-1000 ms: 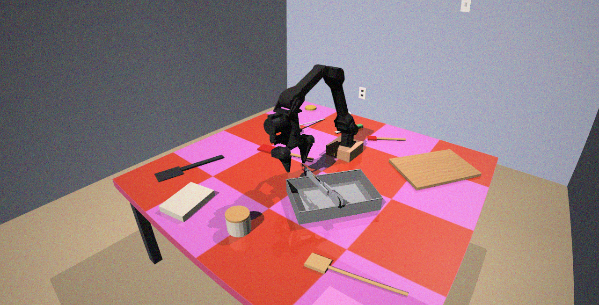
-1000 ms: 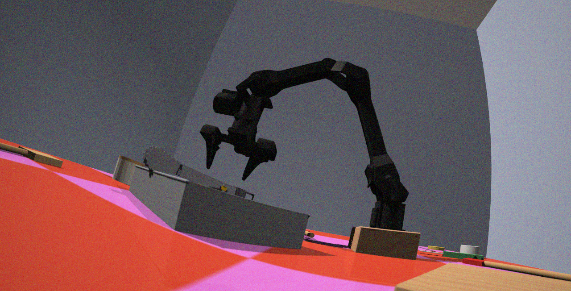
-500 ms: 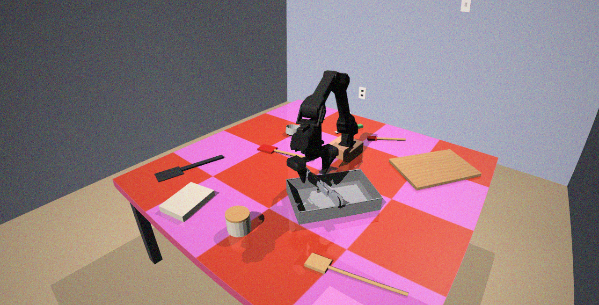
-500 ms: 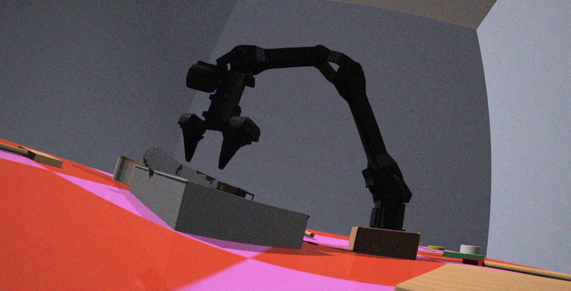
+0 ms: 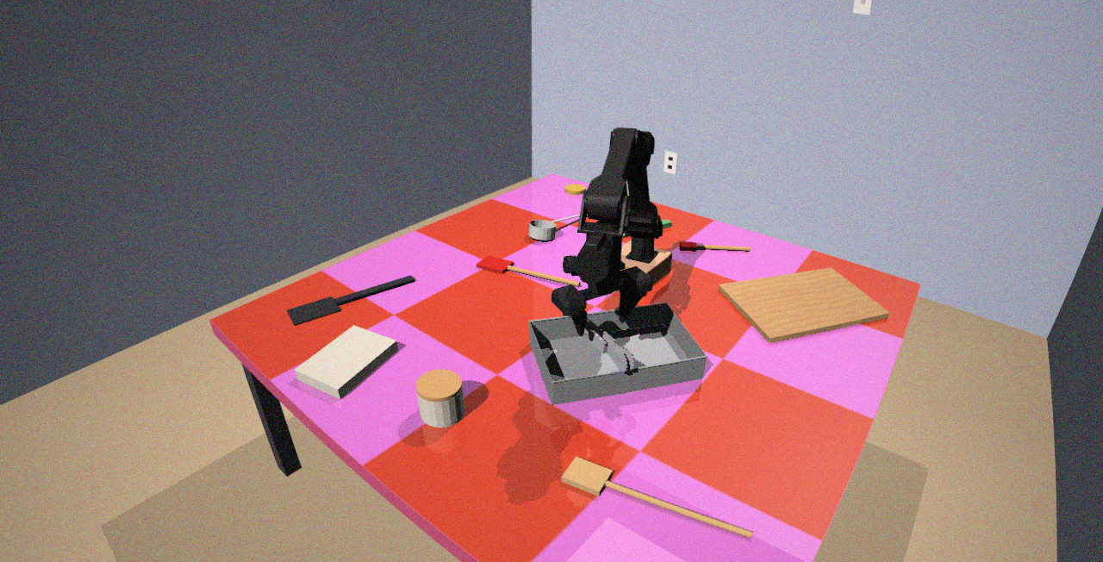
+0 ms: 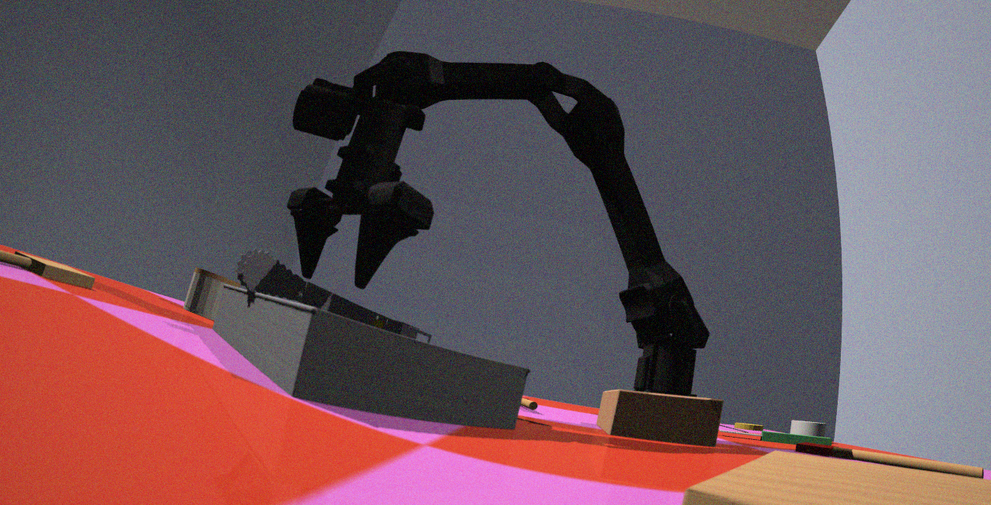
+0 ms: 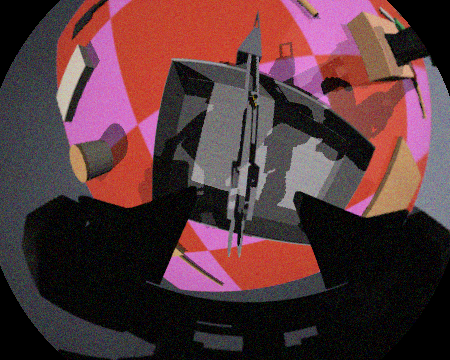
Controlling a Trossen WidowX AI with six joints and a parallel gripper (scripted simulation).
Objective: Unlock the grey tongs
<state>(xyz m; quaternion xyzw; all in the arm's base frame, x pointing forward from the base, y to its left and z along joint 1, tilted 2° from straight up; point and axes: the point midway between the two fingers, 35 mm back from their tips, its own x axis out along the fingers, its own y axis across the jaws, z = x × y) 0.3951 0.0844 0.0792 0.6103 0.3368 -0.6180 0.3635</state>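
The roasting tin lies 30 mm behind my gripper tip, 20 mm to the left of it and 70 mm below it. Also, from my gripper tip: red spatula: 240 mm behind, 350 mm to the right, 90 mm below; black spatula: 100 mm ahead, 620 mm to the right, 90 mm below; wooden board: 470 mm behind, 330 mm to the left, 90 mm below.
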